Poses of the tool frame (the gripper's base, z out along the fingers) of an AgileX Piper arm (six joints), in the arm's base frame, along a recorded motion.
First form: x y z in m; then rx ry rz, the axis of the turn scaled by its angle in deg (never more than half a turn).
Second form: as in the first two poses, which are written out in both.
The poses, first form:
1: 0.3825 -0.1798 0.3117 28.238 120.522 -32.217
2: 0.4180 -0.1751 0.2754 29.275 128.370 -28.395
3: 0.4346 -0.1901 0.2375 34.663 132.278 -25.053
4: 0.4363 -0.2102 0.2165 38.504 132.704 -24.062
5: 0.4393 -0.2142 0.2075 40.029 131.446 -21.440
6: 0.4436 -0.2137 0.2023 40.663 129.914 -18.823
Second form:
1: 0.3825 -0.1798 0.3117 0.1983 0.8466 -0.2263 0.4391
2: 0.4180 -0.1751 0.2754 0.2006 0.8795 -0.1945 0.3852
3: 0.4346 -0.1901 0.2375 0.2336 0.8913 -0.1688 0.3500
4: 0.4363 -0.2102 0.2165 0.2582 0.8898 -0.1613 0.3399
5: 0.4393 -0.2142 0.2075 0.2697 0.8855 -0.1444 0.3496
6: 0.4436 -0.2137 0.2023 0.2757 0.8808 -0.1276 0.3631
